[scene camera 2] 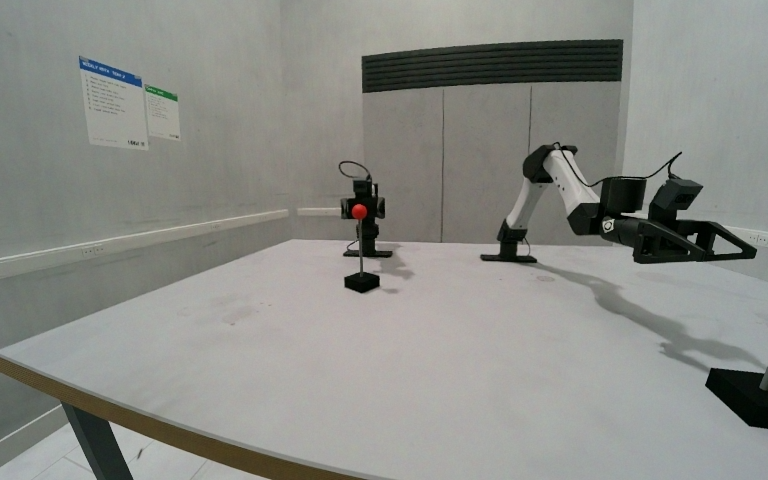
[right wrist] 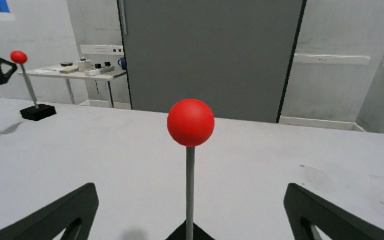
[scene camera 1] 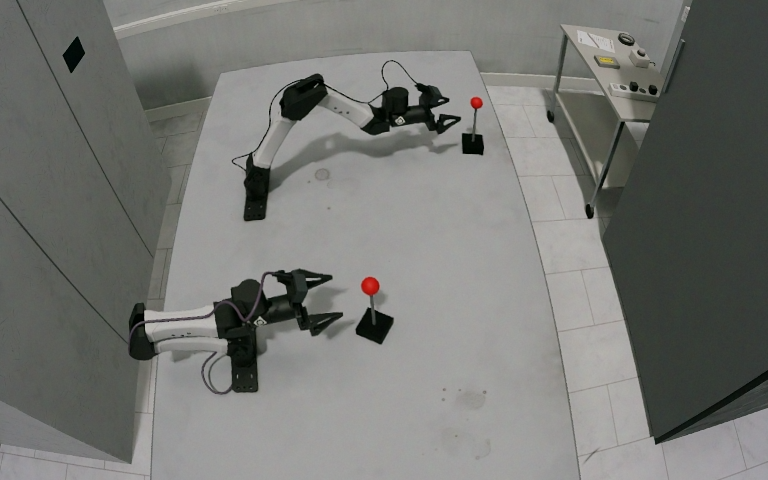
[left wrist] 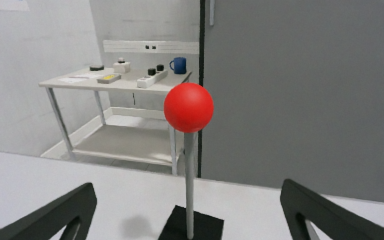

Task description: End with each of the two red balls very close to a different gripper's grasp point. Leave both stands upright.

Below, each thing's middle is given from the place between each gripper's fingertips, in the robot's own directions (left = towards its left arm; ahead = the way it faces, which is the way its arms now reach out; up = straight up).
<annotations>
My right gripper (scene camera 1: 337,295) is now 90 mm above the black stand (scene camera 1: 375,327), 80 mm short of it and 20 mm to the right of it.
I see the black stand 600 mm to the right of my left hand (scene camera 2: 730,255), 270 mm behind it and 70 mm below it.
</annotations>
